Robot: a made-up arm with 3 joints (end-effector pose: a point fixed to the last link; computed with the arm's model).
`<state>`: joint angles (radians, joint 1 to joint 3).
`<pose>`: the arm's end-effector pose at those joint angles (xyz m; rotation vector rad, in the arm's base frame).
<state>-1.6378 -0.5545 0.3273</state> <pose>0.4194 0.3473 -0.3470 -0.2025 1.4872 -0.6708</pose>
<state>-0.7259 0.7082 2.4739</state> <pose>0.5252 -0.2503 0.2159 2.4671 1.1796 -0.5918</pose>
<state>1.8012 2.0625 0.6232</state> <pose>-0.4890 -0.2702 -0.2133 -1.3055 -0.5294 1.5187</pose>
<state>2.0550 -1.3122 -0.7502</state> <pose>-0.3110 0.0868 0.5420 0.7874 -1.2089 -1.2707</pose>
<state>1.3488 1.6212 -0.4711</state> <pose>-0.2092 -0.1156 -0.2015 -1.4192 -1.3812 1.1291</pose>
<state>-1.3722 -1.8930 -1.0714</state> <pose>0.0622 -0.1298 -0.4404 -1.9589 1.8599 -1.0213</pose>
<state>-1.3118 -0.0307 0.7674</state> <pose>0.5936 0.2903 0.0673 0.6321 1.2312 -0.5258</pose>
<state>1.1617 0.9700 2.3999</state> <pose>-0.3206 -0.2042 0.5508 1.4388 0.4518 1.4318</pose>
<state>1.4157 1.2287 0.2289</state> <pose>-0.4498 0.0673 -0.1561 -0.6822 -1.0814 1.1220</pose>
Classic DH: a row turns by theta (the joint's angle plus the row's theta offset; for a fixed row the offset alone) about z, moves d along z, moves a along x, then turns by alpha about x. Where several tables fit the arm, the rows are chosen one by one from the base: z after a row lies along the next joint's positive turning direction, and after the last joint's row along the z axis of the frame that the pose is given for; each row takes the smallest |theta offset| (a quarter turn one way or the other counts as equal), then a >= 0, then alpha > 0; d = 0 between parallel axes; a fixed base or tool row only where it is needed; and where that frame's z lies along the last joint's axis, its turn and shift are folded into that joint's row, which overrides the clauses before.
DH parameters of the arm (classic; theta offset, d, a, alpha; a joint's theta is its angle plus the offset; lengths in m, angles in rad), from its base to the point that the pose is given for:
base (fixed): 0 0.0599 0 1.5708
joint 1: 0 0.0562 0.1699 -1.5708
joint 2: 1.5708 0.2715 0.1084 1.5708
joint 3: 0 -0.0356 0.3819 -1.5708
tool (fixed): -1.5708 0.0543 0 0

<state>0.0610 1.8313 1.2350</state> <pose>-0.0374 -0.1377 0.7088 0.8014 1.0683 1.5816</pose>
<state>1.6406 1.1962 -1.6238</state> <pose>0.1108 -0.0372 0.0921 -2.0598 -2.0663 -0.5185</pose>
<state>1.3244 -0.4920 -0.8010</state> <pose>0.0474 0.3248 0.3921 -0.3487 -1.0315 -0.8903</pose>
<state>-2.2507 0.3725 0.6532</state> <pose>0.4258 0.2836 -0.2830 0.7628 2.2448 -0.5419</pose>
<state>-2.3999 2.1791 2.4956</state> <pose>0.0304 0.0456 -0.5334 -0.9276 -0.9723 0.6763</pose>
